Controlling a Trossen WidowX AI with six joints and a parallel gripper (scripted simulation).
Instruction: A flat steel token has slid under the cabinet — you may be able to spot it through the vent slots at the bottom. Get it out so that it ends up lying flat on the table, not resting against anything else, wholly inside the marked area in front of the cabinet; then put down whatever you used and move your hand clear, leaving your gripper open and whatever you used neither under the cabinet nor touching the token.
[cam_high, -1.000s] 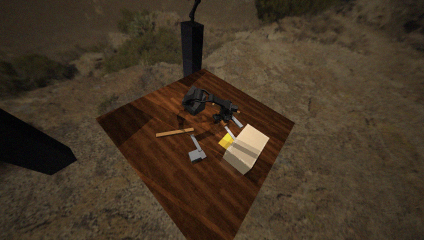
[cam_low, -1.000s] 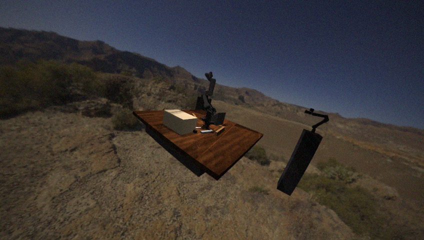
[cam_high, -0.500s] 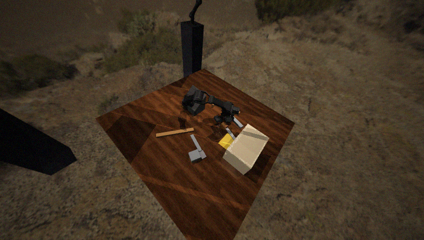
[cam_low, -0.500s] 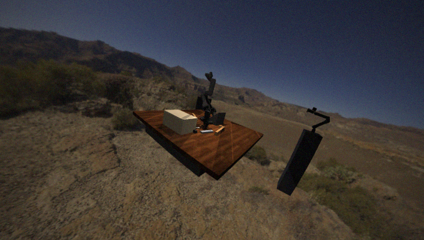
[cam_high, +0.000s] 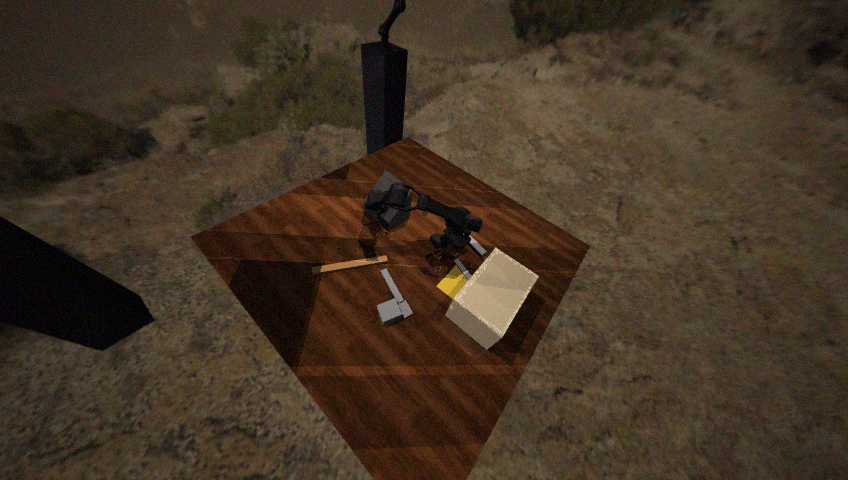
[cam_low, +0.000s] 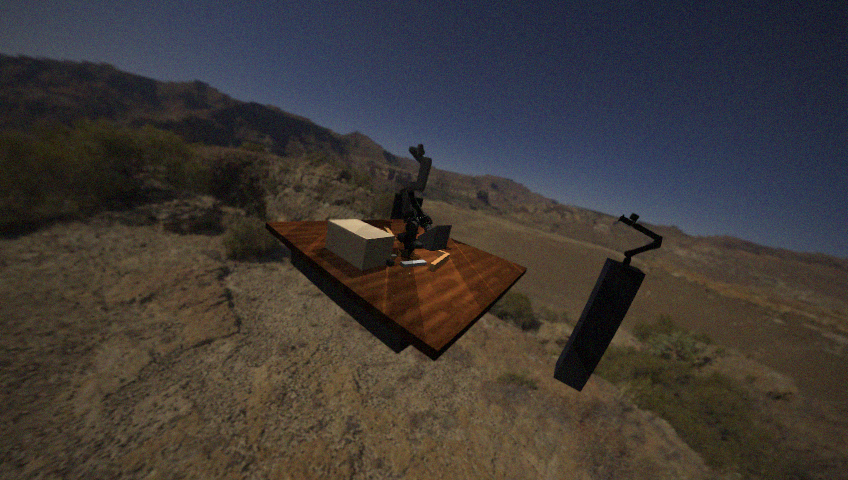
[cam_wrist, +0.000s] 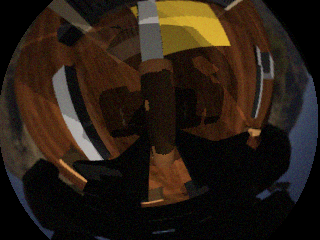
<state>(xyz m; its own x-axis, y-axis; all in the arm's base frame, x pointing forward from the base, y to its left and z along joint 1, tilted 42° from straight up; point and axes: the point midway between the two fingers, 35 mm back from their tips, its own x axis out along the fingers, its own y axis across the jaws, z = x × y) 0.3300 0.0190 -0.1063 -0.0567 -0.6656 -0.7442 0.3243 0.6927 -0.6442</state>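
Right now my gripper tip is 7 cm short of the grey bar and 11 cm to the right of it. From my gripper tip the other things lie so: steel token (26 cm ahead, 14 cm to the right); then grey block (3 cm ahead, 40 cm to the right, 1 cm above); then grey scraper (1 cm ahead, 33 cm to the right).
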